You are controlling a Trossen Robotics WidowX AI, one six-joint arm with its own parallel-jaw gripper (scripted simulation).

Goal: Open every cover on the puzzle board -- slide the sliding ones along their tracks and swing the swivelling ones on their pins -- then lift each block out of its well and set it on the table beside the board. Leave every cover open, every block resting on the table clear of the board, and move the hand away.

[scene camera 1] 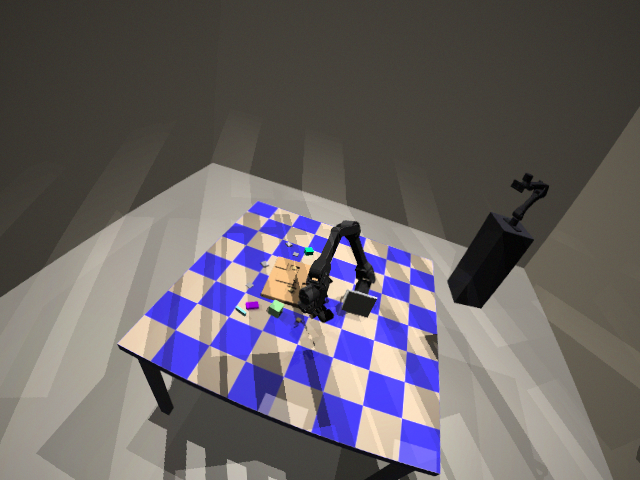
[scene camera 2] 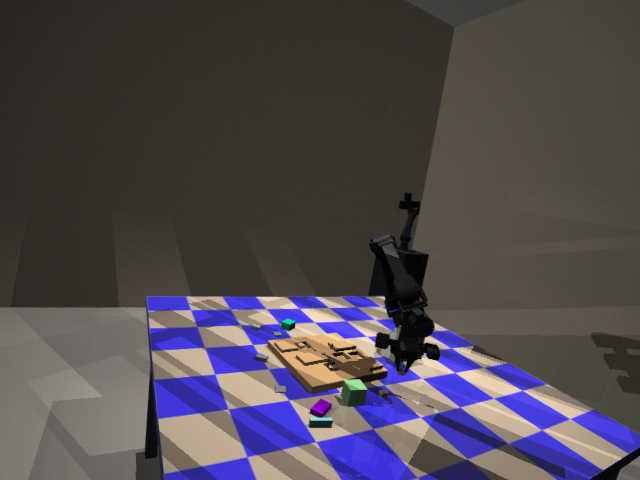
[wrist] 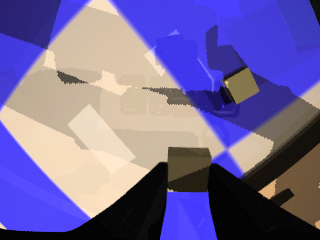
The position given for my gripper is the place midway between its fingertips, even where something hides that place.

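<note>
Scene camera 2 gives me my gripper [scene camera 2: 401,372] and a wooden puzzle board [scene camera 2: 315,378]. In scene camera 1 I can see that board as well [scene camera 1: 273,290]. Then the wrist view has my gripper again [wrist: 187,170], carrying an olive block [wrist: 188,168], and there's another olive block in there too [wrist: 241,84].
</note>
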